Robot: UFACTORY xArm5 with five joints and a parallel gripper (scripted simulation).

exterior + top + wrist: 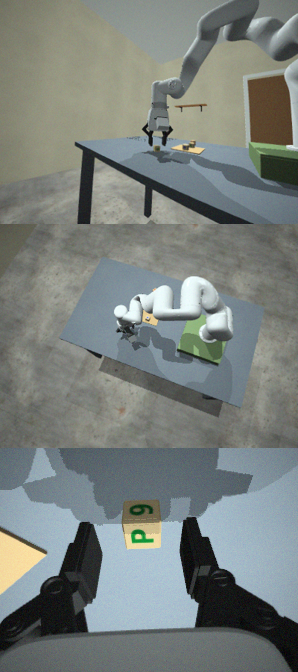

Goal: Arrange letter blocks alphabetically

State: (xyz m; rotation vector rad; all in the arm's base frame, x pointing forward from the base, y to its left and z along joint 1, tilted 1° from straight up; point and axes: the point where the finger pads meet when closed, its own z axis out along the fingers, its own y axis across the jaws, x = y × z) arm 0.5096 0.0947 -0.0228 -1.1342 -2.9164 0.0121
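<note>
Now: hand 30 mm above the block. From my hand the other things lie so: mat: 150 mm to the right, 110 mm behind, 40 mm below.
</note>
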